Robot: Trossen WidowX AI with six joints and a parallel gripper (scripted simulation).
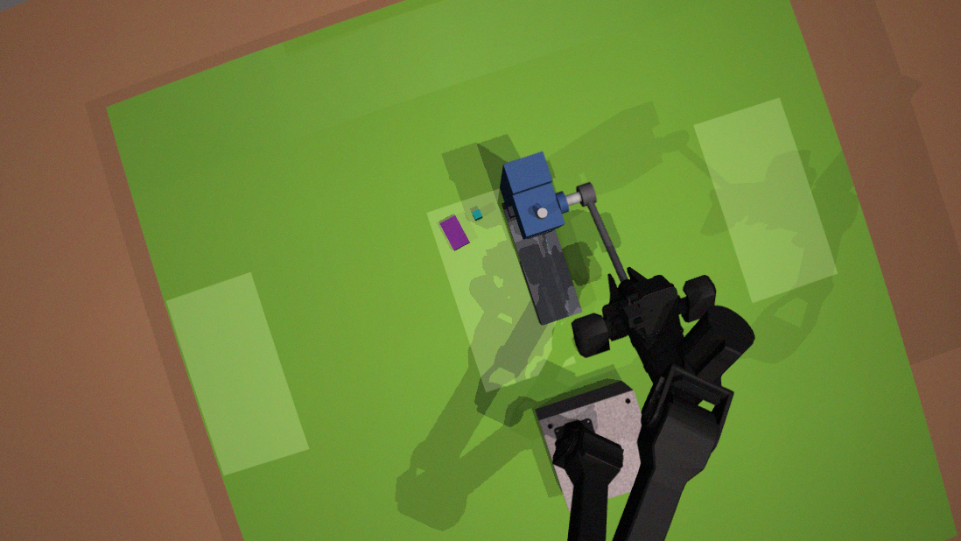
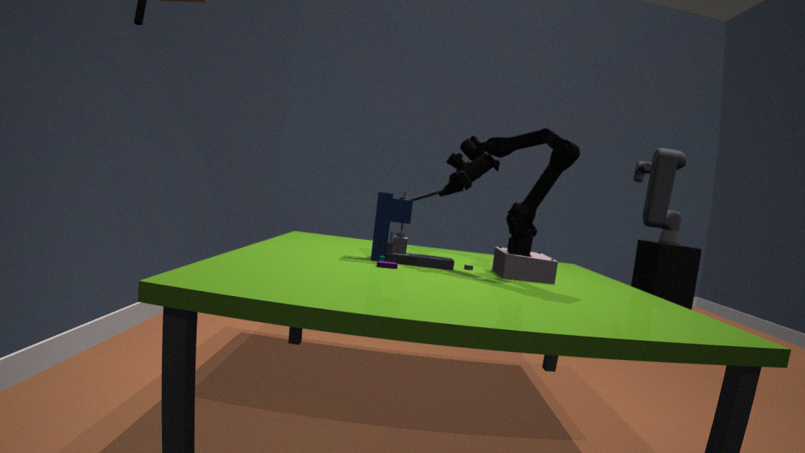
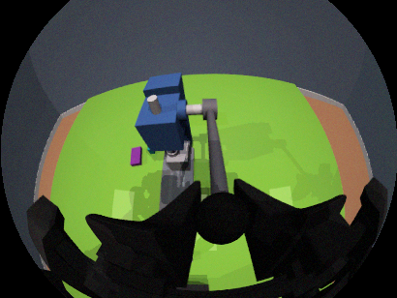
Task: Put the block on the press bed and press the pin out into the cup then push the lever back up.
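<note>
Right now my gripper tip is 50 mm short of the lever, 10 mm to the right of it and 10 mm above it. The rest, counted from my gripper tip: small dark thing (120 mm behind, 50 mm to the left, 220 mm below); then small teal cube (160 mm ahead, 160 mm to the left, 220 mm below); then punch rod (110 mm ahead, 80 mm to the left, 90 mm below).
</note>
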